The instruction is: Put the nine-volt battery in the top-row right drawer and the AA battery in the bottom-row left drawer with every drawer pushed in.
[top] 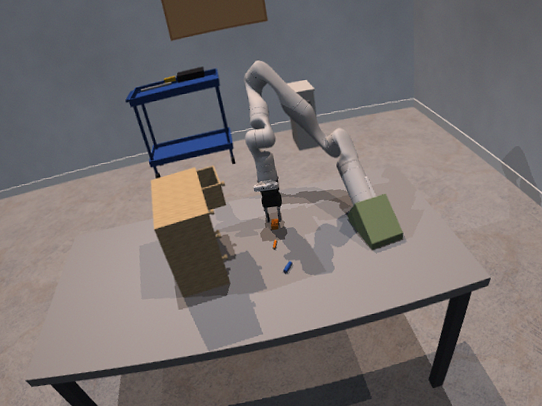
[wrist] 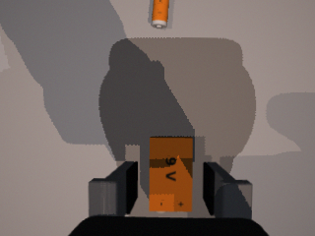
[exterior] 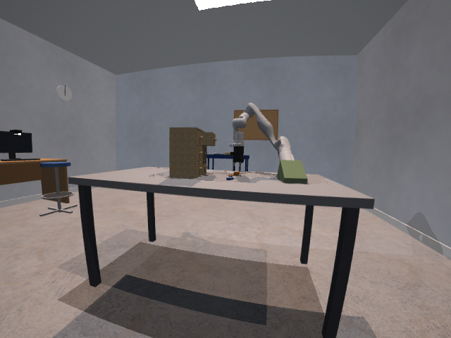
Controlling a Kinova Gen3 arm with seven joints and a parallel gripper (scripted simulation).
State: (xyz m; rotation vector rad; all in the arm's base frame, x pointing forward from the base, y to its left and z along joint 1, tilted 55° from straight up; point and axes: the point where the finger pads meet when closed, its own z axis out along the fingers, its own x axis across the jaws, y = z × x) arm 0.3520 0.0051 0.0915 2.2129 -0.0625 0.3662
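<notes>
The orange nine-volt battery is 30 mm below my hand and 10 mm to the right of it. Round my hand: blue cylindrical battery 250 mm to the left, 40 mm below, 20 mm behind; orange AA battery 120 mm to the left, 40 mm below, 10 mm ahead.
</notes>
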